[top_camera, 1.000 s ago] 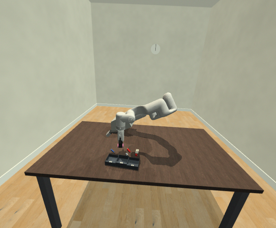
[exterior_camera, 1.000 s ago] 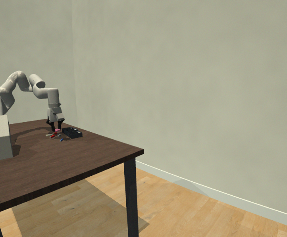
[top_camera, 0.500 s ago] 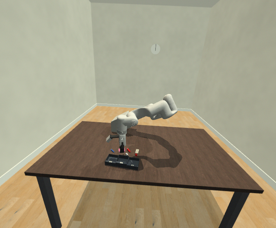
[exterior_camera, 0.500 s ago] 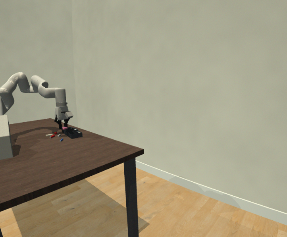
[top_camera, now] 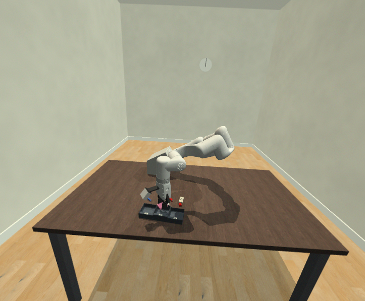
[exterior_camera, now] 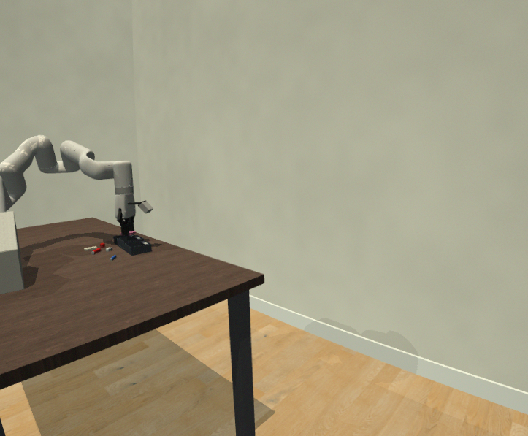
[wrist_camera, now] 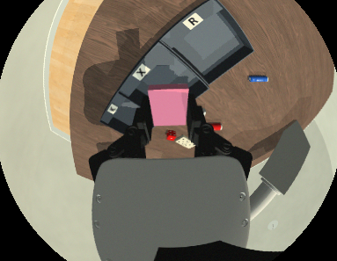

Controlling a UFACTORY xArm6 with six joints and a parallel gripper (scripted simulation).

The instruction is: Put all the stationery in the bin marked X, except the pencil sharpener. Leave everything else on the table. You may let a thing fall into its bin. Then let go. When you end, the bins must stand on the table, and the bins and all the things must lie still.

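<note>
My hand is 2 cm above the pink eraser. Also, from my hand: three-compartment bin tray: 1 cm ahead, 6 cm below; pencil sharpener: 8 cm behind, 1 cm to the left, 7 cm below; red die: 9 cm behind, 9 cm to the left, 7 cm below.
</note>
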